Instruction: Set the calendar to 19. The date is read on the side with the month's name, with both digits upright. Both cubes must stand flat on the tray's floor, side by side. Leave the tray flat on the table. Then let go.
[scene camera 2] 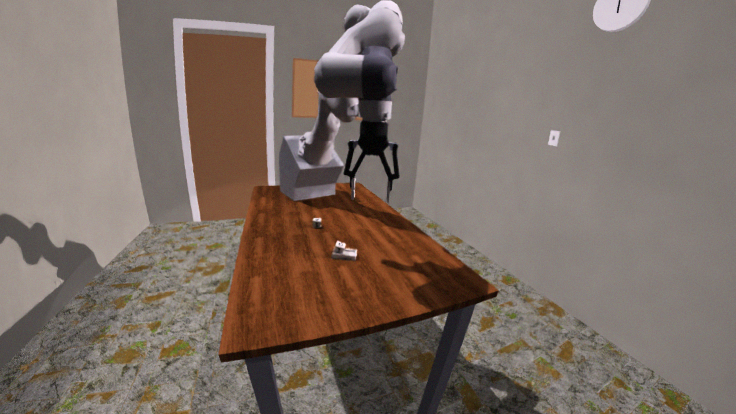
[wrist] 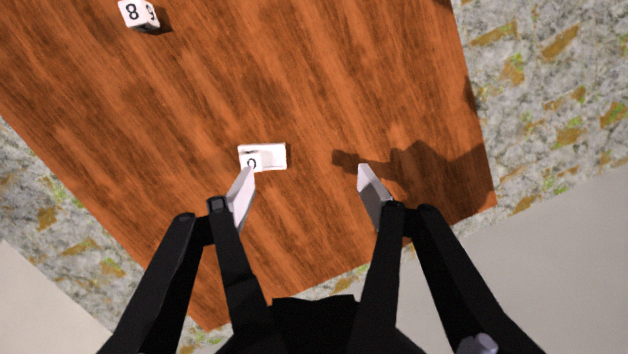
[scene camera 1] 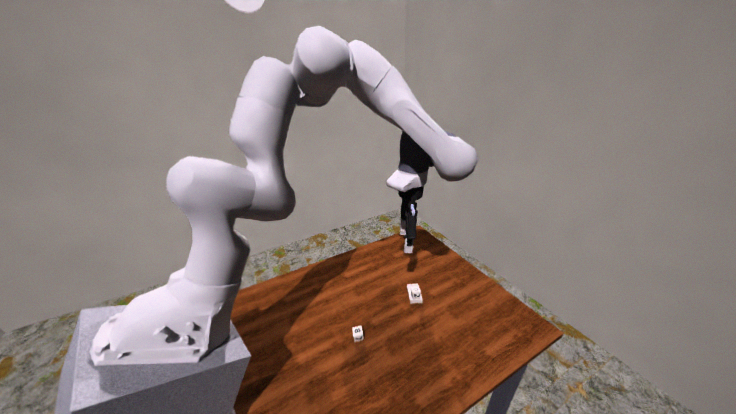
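Observation:
A small white tray lies on the table; no month name is readable. One white cube is at one end of the tray, with a 0 on top; a side digit looks like a 2 in scene camera 1. Whether it sits fully flat is unclear. A second white cube rests on the table, apart from the tray, with an 8 on top; its side digits are hard to read. My gripper is open and empty, high above the table and off to the tray's side.
The wooden table carries the tray and the loose cube. The arm's grey pedestal stands at one end of the table. Arm shadows fall across the table.

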